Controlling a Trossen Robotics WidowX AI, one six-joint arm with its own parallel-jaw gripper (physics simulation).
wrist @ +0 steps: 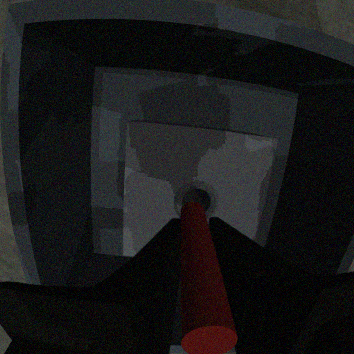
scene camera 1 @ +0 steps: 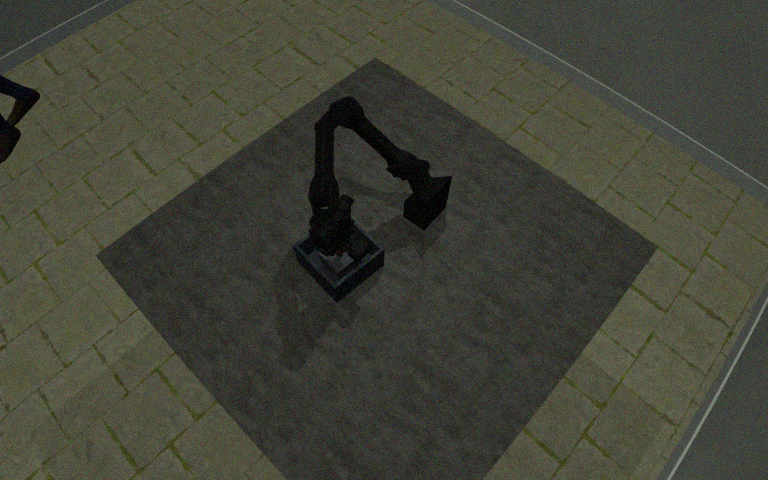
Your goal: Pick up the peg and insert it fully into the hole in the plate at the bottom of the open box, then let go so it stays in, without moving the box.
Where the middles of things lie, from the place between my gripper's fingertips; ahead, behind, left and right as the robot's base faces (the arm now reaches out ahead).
Scene:
Now: hand 4 cm above the dark box (scene camera 1: 307, 255). From my hand the other things lie so: light grey plate (wrist: 167, 164): 5 cm below.

